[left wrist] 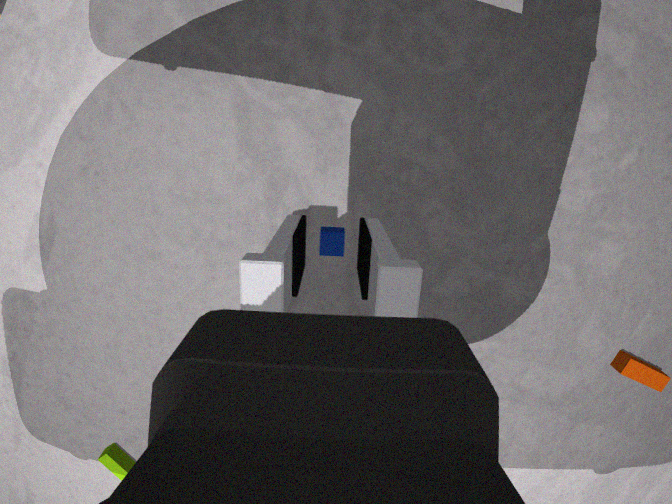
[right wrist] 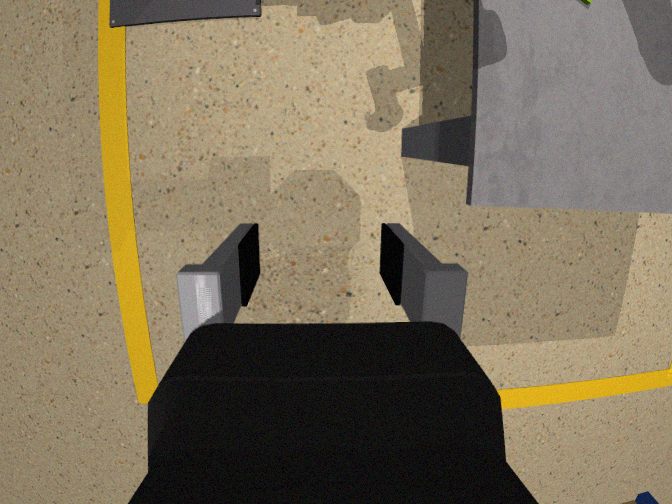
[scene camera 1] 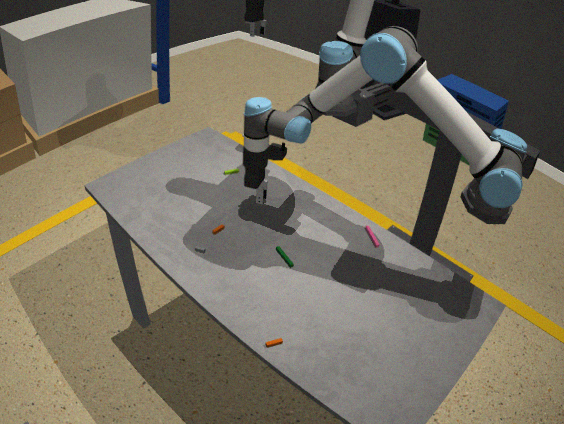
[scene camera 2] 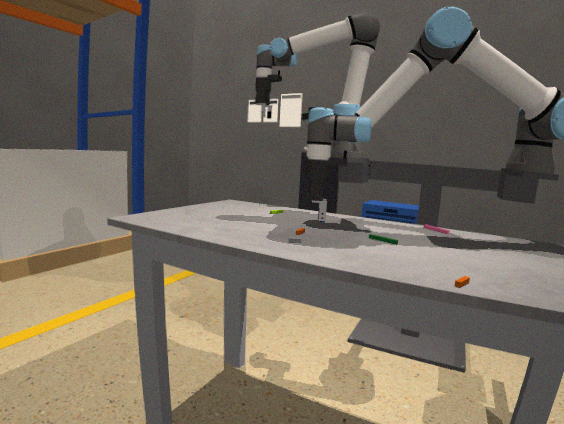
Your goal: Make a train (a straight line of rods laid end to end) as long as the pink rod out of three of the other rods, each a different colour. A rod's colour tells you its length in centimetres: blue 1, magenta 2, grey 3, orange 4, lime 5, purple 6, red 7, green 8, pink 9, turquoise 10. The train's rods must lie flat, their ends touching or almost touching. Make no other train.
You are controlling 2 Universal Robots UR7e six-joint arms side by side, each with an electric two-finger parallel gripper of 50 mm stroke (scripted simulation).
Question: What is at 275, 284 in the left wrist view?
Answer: My left gripper.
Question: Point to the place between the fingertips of my left gripper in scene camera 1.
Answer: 261, 200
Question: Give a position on a blue rod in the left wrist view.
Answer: At 332, 239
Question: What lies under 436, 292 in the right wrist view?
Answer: My right gripper.
